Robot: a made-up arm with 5 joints.
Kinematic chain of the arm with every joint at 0, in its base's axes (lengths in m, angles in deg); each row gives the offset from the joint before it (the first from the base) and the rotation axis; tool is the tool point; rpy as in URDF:
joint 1: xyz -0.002 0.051 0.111 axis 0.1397 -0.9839 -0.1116
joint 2: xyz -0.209 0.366 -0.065 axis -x
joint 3: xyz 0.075 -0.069 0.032 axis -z
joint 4: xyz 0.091 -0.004 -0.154 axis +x
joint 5: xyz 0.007 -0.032 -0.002 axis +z
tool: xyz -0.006 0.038 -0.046 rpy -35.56 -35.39 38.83
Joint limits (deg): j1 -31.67..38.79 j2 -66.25..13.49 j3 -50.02..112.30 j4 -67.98..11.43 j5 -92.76..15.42
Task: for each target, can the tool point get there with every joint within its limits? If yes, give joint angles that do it. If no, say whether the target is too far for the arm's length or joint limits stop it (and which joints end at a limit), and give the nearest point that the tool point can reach.
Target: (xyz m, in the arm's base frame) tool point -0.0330 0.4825 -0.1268
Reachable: yes | joints -2.00 -54.34 -4.27 -53.30 -27.36
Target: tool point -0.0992 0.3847 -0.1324
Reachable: yes | joints -14.71 -15.79 -7.33 -19.66 -23.65
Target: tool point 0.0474 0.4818 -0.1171
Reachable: yes | joints 18.38 -46.12 1.32 -31.16 -1.13
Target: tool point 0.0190 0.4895 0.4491
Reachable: no: joint limits stop it (at a limit: joint 1, joint 2, joint 3, joint 4, joint 5) | nearest point 0.0858 0.5245 0.0741 | short by 0.383 m
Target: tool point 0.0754 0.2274 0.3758
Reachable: no: joint limits stop it (at a limit: joint 1, joint 2, joint 4, joint 5) | nearest point 0.1010 0.2774 0.0228 | short by 0.357 m
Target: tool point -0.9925 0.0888 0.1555
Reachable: no: too far | nearest point -0.3554 0.2661 0.0047 | short by 0.678 m
